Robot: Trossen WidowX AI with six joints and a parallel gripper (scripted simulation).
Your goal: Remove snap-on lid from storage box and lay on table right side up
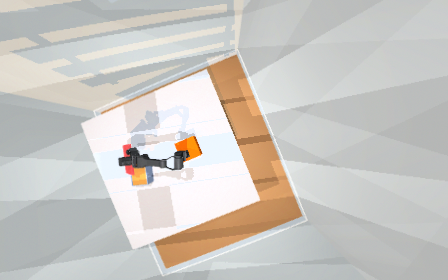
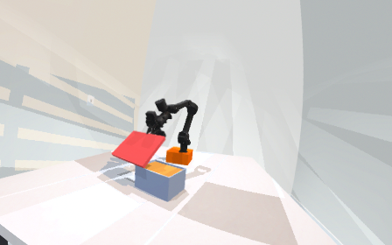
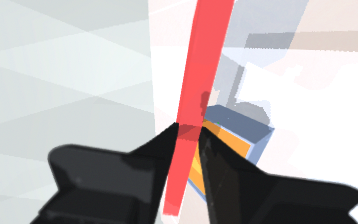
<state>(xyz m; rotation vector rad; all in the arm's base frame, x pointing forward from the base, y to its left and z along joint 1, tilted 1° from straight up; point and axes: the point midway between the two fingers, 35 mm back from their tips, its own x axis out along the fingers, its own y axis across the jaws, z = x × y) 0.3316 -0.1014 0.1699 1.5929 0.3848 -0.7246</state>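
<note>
My gripper tip is 60 mm short of the red lid, 50 mm above it and 10 mm to the left of it. From my gripper tip the other things lie so: storage box (180 mm below, 130 mm to the left, 80 mm ahead).
</note>
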